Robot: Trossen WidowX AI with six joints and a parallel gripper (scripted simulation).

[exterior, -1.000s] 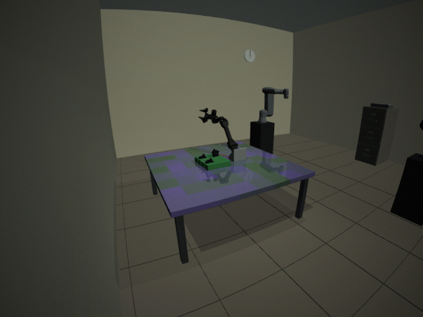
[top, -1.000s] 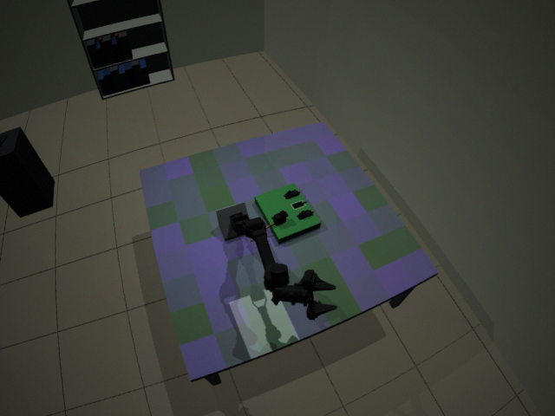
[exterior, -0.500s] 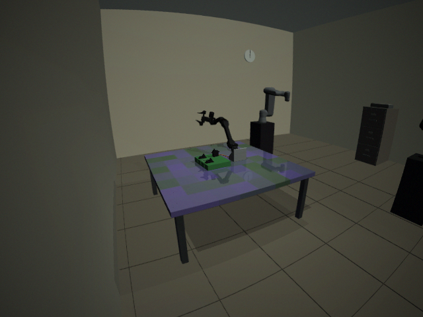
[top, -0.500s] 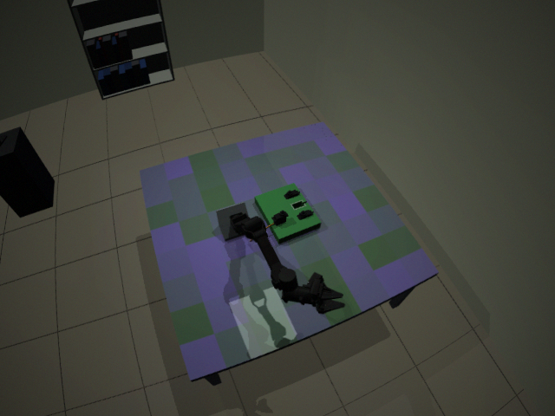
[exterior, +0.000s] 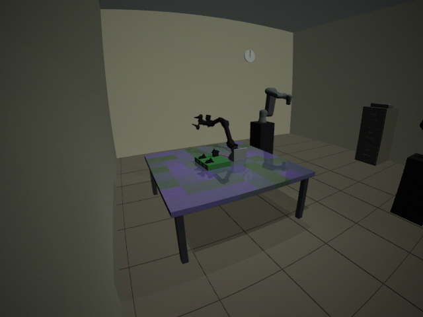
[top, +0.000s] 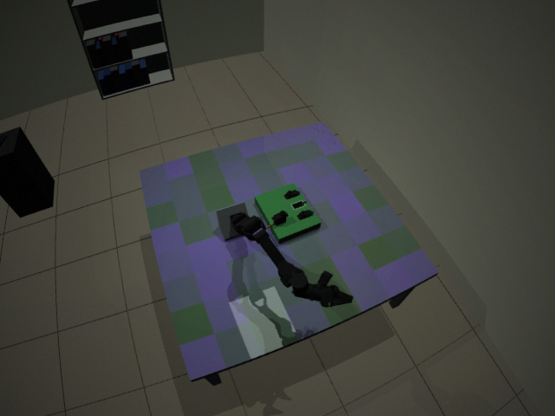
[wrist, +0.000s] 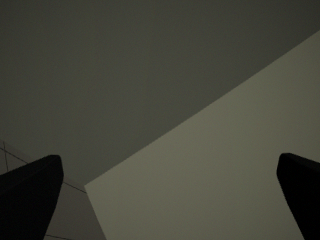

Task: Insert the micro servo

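The green deck lies 660 mm to the left of my gripper tip, 320 mm below it and 20 mm ahead of it.
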